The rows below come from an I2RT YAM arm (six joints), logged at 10 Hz.
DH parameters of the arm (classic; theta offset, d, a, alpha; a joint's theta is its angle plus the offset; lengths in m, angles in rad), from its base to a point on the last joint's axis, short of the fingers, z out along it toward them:
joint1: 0 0.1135 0.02 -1.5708
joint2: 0 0 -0.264 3.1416
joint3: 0.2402 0 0.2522 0
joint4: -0.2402 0 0.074 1.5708
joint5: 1.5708 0 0 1.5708
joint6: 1.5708 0.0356 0 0
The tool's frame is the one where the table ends.
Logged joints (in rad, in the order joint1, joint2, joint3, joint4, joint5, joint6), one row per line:
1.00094, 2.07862, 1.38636, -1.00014, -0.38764, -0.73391
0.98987, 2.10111, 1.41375, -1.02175, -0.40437, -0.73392
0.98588, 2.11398, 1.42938, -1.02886, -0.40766, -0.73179
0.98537, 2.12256, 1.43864, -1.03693, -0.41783, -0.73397
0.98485, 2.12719, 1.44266, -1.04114, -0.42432, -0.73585
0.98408, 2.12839, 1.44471, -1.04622, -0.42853, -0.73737
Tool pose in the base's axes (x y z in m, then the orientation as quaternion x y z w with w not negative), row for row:
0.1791, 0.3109, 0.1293, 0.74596, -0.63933, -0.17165, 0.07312
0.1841, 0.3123, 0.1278, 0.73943, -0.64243, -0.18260, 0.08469
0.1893, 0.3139, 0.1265, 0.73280, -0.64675, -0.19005, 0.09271
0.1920, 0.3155, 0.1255, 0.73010, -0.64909, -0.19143, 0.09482
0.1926, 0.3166, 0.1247, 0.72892, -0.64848, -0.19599, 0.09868
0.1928, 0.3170, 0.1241, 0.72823, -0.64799, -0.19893, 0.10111
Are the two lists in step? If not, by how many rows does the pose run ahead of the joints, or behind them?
The pose runs 1 row behind the joints: the pose in row i belongs to the joints in row i - 1.
